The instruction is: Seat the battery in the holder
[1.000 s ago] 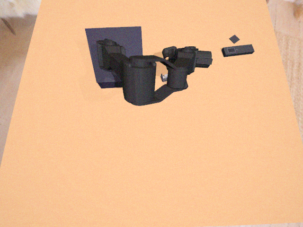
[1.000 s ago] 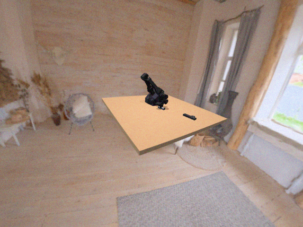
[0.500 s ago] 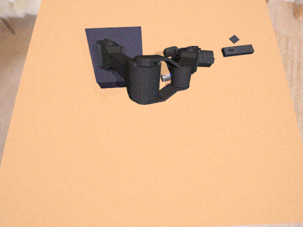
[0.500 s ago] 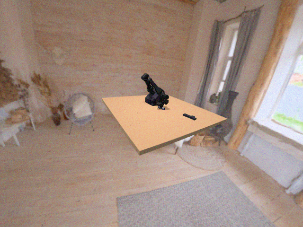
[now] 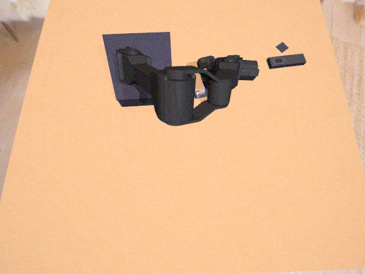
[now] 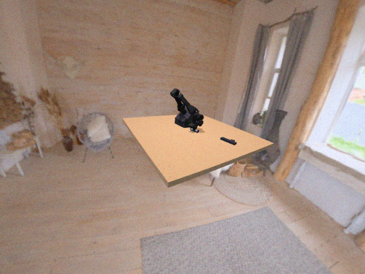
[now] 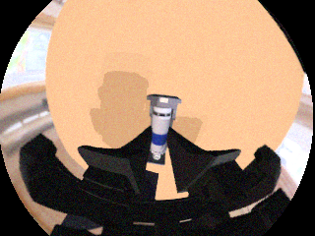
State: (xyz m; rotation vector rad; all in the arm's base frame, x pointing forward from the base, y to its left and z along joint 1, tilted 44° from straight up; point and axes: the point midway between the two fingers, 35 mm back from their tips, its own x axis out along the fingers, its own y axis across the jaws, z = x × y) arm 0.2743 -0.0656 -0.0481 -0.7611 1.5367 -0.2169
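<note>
My gripper tip is now 1 cm below the battery. Round my gripper tip: dark square piece: 34 cm ahead, 24 cm to the left, 1 cm below.
</note>
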